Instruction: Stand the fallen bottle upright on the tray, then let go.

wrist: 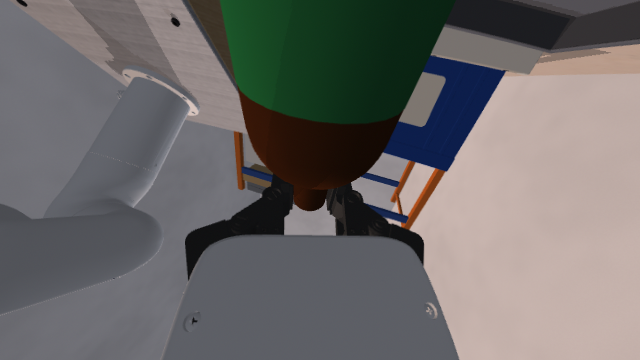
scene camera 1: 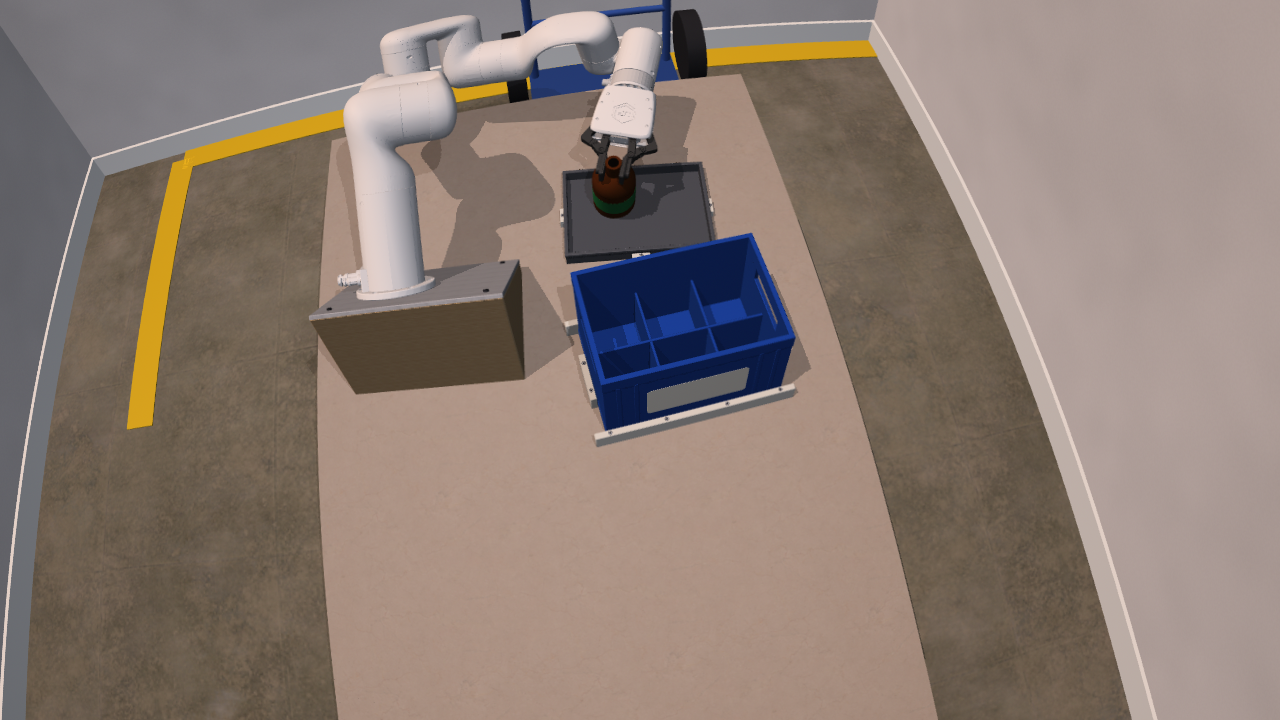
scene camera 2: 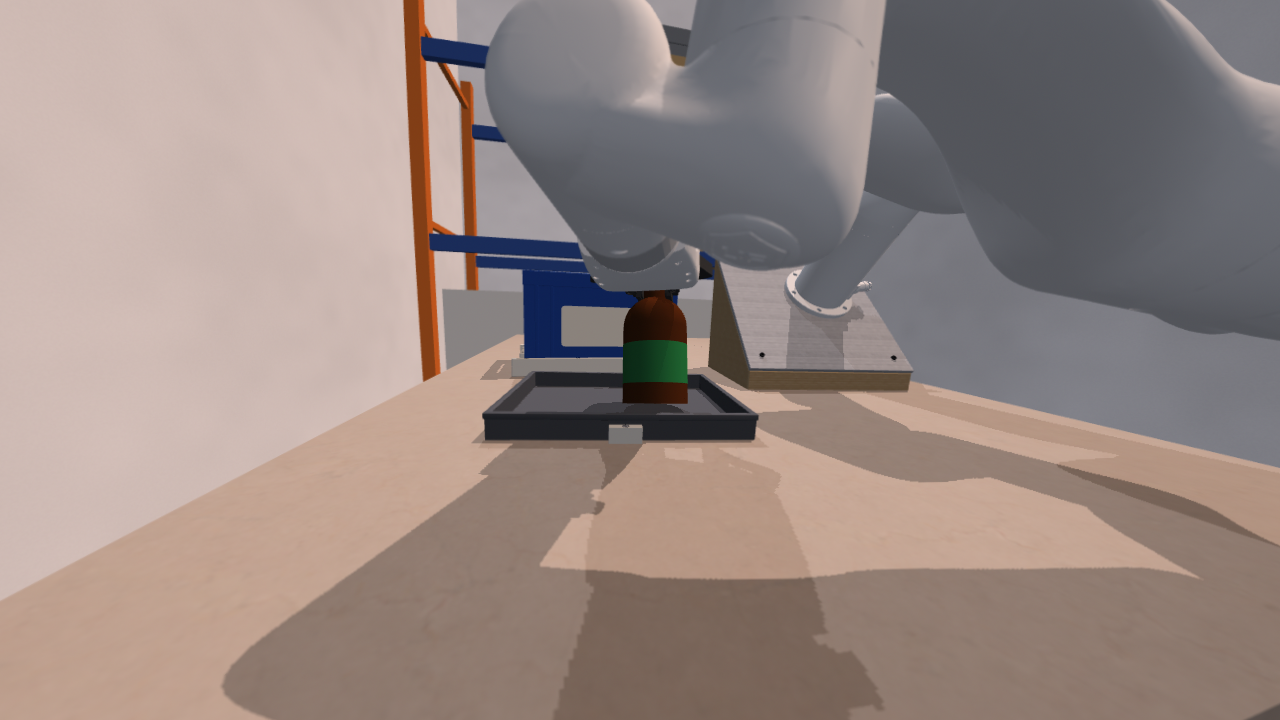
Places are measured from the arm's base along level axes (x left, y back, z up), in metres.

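Pixels of known places: gripper, fingertip midpoint: point(scene camera 1: 610, 179) point(scene camera 2: 657, 292); arm's base at its link origin: point(wrist: 166, 91) point(scene camera 1: 396, 290) point(scene camera 2: 816, 294).
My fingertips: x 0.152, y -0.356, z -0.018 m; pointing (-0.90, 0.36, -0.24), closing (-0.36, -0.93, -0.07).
Observation:
Ahead of a thing's pixels: the offset from my fingertips to its middle. "spot": to the spot under its first point.
The brown bottle with a green band {dx +0.037, dy -0.010, dz -0.051 m} point(scene camera 1: 614, 195) point(scene camera 2: 655, 358) point(wrist: 320, 60) is upright, neck up, within the outline of the dark tray {dx +0.028, dy -0.046, dz -0.128 m} point(scene camera 1: 657, 231) point(scene camera 2: 546, 428) point(wrist: 505, 25). In scene camera 1 it is over the tray's left part, towards the arm's far side. Its base looks very close to the tray floor; I cannot tell whether it touches. My gripper point(scene camera 1: 614, 170) point(wrist: 311, 161) is shut on the bottle's neck, one black finger on each side, and reaches it nearly level. In scene camera 2 the arm's wrist hides most of the gripper.
A blue divided crate {dx -0.275, dy -0.051, dz -0.053 m} point(scene camera 1: 623, 407) point(scene camera 2: 541, 313) point(wrist: 465, 105) stands beside the tray, with pale strips {spot: dx -0.379, dy -0.058, dz -0.112 m} point(scene camera 1: 698, 414) along its base. The arm's wedge-shaped base point(scene camera 1: 429, 349) point(scene camera 2: 733, 358) stands to the left in scene camera 1. A blue trolley point(scene camera 1: 572, 82) is behind the table. An orange-post rack point(scene camera 2: 418, 197) shows farther off.

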